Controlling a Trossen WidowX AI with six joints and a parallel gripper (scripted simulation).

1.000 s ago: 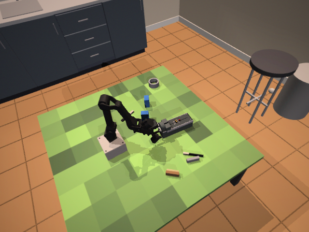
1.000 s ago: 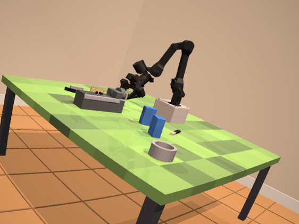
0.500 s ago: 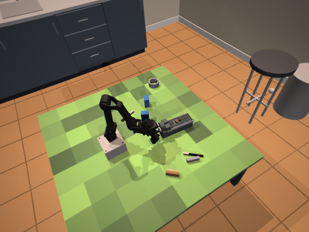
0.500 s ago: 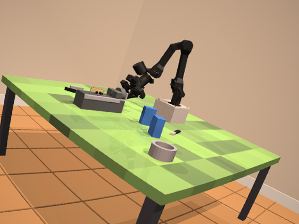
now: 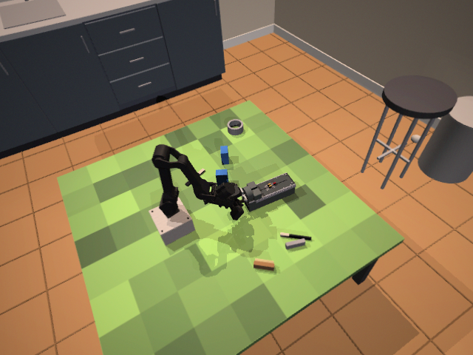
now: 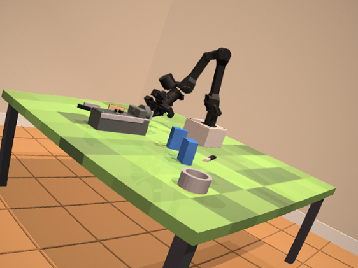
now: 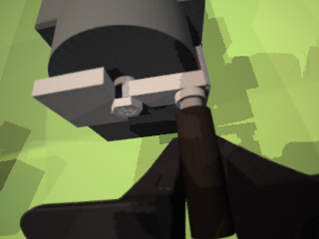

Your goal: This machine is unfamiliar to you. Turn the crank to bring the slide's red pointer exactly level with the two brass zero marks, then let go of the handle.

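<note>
Right now my gripper tip is 190 mm short of the red pointer, 20 mm to the left of it and 20 mm below it. From my gripper tip the other things lie so: crank handle (20 mm behind, 20 mm above); then grey bar (300 mm to the right, 50 mm below, 50 mm ahead); then wooden block (280 mm to the right, 120 mm behind, 50 mm below).
</note>
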